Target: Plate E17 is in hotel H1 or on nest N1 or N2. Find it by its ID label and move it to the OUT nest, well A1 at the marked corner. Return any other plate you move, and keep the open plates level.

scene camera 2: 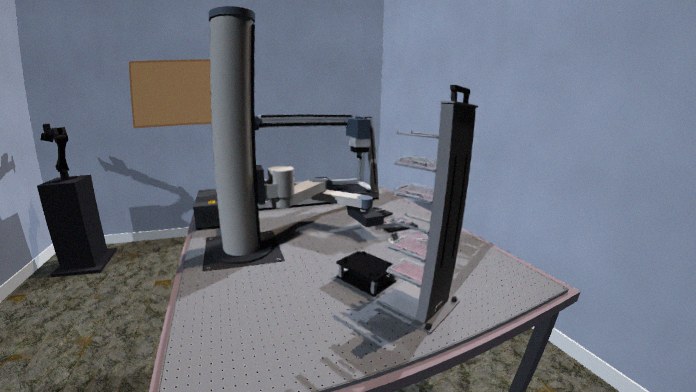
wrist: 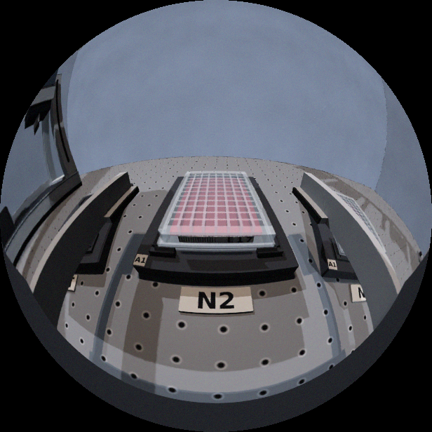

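Where they show: gripper, fingertip midpoint: (scene camera 2: 393, 216); arm's base, origin of the base link: (scene camera 2: 242, 251).
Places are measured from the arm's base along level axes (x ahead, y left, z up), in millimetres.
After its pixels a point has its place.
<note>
In the wrist view a clear-lidded plate with pink wells (wrist: 217, 205) lies level on nest N2 (wrist: 215, 270). Its front shows a barcode and an ID that is too dark to read. The nest's A1 tag is at its front left corner. My gripper (wrist: 215, 176) is open and empty, its fingers wide apart on either side of the plate, apart from it. Another plate (wrist: 357, 215) shows behind the right finger, on a nest (wrist: 345, 269) whose label is cut off. In the scene view the hotel (scene camera 2: 450, 210) @(x 467, y -610, z 329 mm) holds several plates; their IDs are not readable. I cannot tell which nest is OUT.
A low black stand (scene camera 2: 364, 265) @(x 367, y -366, z 73 mm) is beside the hotel. The arm column (scene camera 2: 234, 135) @(x 4, y -75, z 467 mm) stands at the left of the table (scene camera 2: 240, 320) @(x -34, y -447, z 13 mm). A tall framed device (scene camera 2: 358, 129) @(x 704, y 465, z 442 mm) stands behind the arm. Another black nest (wrist: 97, 255) shows behind the left finger.
</note>
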